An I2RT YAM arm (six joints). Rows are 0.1 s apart.
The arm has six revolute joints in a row. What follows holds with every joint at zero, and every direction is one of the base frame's. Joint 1 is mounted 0.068 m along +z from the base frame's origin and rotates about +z. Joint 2 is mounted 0.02 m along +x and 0.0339 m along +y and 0.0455 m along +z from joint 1 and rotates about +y. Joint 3 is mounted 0.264 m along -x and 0.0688 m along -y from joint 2 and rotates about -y. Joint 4 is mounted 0.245 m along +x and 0.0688 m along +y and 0.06 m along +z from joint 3 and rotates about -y. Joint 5 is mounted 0.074 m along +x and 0.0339 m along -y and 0.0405 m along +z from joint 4 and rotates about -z. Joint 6 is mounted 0.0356 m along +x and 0.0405 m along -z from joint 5 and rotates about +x. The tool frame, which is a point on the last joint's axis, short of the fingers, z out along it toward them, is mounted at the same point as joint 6; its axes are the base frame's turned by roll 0, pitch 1.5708 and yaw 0 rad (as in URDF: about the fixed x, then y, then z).
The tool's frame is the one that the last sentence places.
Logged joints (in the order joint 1, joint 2, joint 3, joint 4, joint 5, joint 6), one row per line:
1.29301 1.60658 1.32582 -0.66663 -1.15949 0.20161
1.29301 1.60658 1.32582 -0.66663 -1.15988 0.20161
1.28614 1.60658 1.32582 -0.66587 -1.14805 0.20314
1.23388 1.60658 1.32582 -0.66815 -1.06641 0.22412
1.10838 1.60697 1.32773 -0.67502 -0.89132 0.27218
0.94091 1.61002 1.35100 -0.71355 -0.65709 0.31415
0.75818 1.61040 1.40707 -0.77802 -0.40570 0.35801
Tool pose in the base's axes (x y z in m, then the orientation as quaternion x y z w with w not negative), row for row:
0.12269 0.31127 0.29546 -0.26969 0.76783 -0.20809 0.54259
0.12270 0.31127 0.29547 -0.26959 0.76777 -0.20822 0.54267
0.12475 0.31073 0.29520 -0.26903 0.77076 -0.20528 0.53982
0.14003 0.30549 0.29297 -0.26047 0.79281 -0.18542 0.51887
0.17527 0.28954 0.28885 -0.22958 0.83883 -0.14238 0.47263
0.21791 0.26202 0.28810 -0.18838 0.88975 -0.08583 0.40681
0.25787 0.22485 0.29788 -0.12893 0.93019 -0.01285 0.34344
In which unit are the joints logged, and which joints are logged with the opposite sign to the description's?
The joints are logged in radians. Opposite sign: joint 5.
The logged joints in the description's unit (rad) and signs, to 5 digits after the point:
1.29301 1.60658 1.32582 -0.66663 1.15949 0.20161
1.29301 1.60658 1.32582 -0.66663 1.15988 0.20161
1.28614 1.60658 1.32582 -0.66587 1.14805 0.20314
1.23388 1.60658 1.32582 -0.66815 1.06641 0.22412
1.10838 1.60697 1.32773 -0.67502 0.89132 0.27218
0.94091 1.61002 1.35100 -0.71355 0.65709 0.31415
0.75818 1.61040 1.40707 -0.77802 0.40570 0.35801

